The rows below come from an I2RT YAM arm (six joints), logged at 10 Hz.
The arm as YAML. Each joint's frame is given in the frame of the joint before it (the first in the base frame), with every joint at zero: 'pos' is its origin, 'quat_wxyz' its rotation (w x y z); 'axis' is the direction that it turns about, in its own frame. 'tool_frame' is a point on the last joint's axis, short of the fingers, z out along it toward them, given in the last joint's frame.
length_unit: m
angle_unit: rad
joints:
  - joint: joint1
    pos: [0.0, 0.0, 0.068]
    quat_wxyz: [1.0, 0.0, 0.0, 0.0]
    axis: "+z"
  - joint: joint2
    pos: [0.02, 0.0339, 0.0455]
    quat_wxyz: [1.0, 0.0, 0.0, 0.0]
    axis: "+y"
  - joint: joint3
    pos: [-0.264, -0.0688, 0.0]
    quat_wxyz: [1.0, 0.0, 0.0, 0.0]
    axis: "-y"
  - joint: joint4
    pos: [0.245, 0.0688, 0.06]
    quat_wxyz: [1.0, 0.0, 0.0, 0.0]
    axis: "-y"
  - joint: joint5
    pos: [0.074, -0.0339, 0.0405]
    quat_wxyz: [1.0, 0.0, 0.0, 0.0]
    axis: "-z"
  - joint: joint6
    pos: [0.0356, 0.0, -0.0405]
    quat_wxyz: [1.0, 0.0, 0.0, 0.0]
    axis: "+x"
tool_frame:
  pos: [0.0, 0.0, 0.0]
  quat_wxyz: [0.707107, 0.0, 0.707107, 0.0]
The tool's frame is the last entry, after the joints.
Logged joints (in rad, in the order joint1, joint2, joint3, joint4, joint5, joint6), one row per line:
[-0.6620 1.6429 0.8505 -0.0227 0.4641 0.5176]
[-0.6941 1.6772 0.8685 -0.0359 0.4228 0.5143]
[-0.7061 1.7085 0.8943 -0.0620 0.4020 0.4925]
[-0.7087 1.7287 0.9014 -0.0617 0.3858 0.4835]
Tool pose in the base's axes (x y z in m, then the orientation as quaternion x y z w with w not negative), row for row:
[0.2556 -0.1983 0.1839 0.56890 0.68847 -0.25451 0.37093]
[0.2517 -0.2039 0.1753 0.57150 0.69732 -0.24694 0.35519]
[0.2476 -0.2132 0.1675 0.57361 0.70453 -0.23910 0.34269]
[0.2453 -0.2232 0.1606 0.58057 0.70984 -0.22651 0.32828]
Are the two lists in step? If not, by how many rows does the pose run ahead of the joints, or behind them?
The pose runs 2 rows behind the joints: the pose in row i belongs to the joints in row i - 2.
